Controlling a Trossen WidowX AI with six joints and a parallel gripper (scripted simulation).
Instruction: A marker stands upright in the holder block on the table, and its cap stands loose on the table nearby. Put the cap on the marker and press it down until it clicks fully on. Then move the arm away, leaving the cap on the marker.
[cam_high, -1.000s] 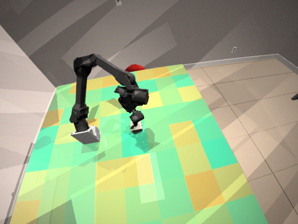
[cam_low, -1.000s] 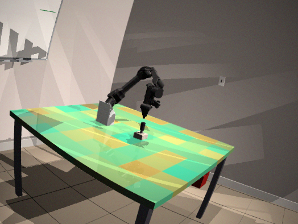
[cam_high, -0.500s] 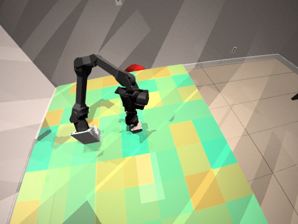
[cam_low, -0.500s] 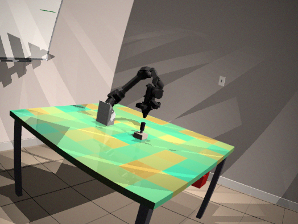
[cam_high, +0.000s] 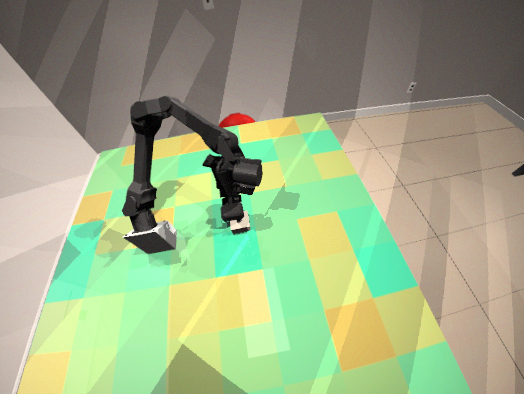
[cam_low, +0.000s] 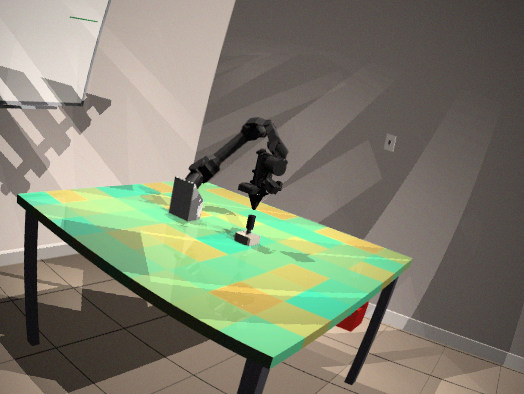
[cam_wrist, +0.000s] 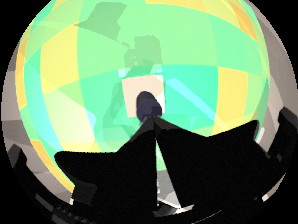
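Right now my gripper tip is 5 cm above the dark cap. Round my gripper tip: pale holder block 11 cm below.
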